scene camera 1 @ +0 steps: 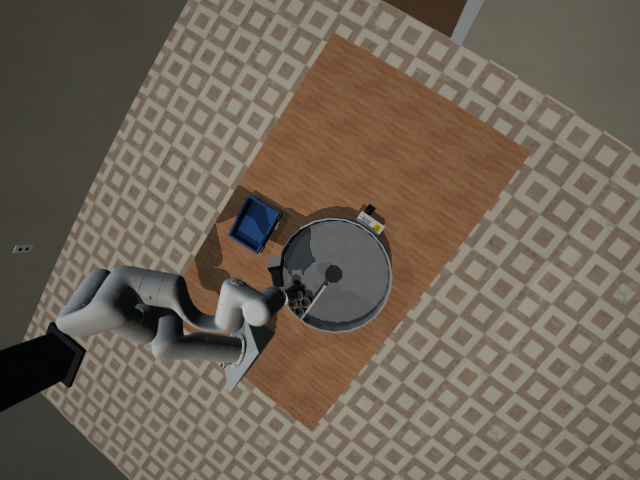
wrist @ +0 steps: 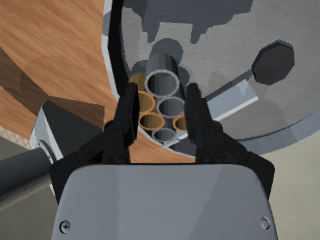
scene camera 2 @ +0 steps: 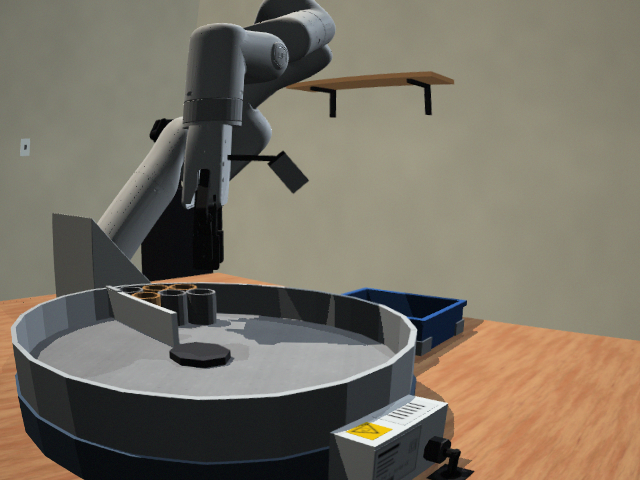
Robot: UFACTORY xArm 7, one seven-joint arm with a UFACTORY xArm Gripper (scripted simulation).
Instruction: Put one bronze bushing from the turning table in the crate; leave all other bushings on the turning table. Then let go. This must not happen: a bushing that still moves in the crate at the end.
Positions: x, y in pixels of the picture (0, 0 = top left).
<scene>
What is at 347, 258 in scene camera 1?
A grey turning table.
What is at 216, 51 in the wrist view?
A grey turning table.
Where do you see a grey turning table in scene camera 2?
265, 355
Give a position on a blue crate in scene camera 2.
At 445, 320
</scene>
